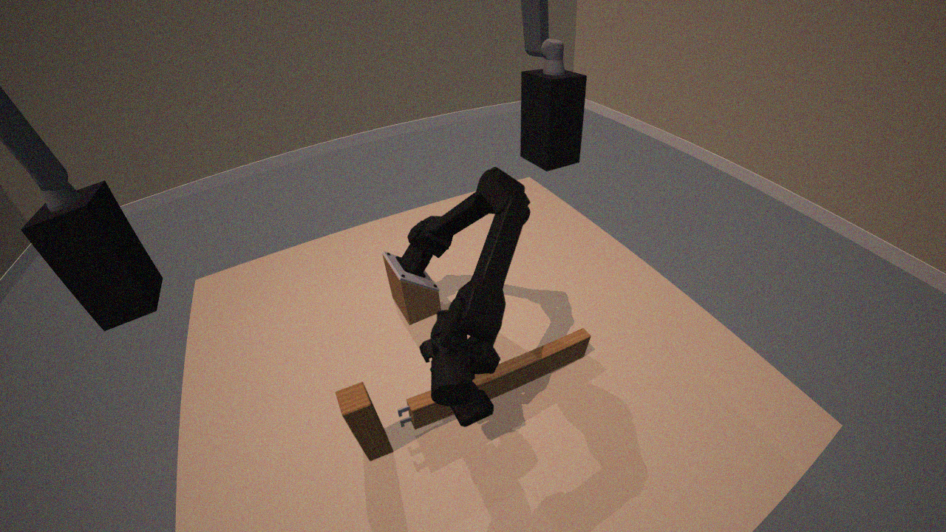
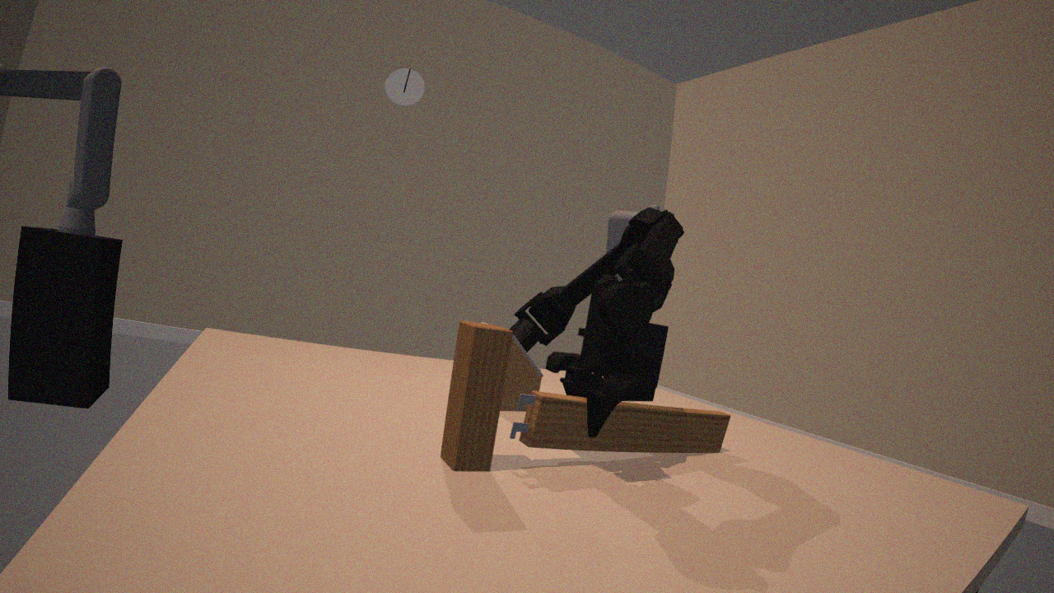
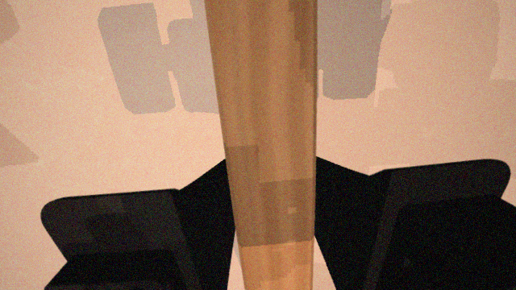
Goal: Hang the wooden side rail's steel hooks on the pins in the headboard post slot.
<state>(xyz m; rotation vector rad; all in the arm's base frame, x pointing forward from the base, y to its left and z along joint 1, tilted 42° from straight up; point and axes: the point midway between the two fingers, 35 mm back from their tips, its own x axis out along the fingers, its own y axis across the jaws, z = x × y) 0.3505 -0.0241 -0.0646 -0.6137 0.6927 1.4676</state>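
My gripper tip is 10 mm past the headboard post, 170 mm to the left of it and 40 mm below it.
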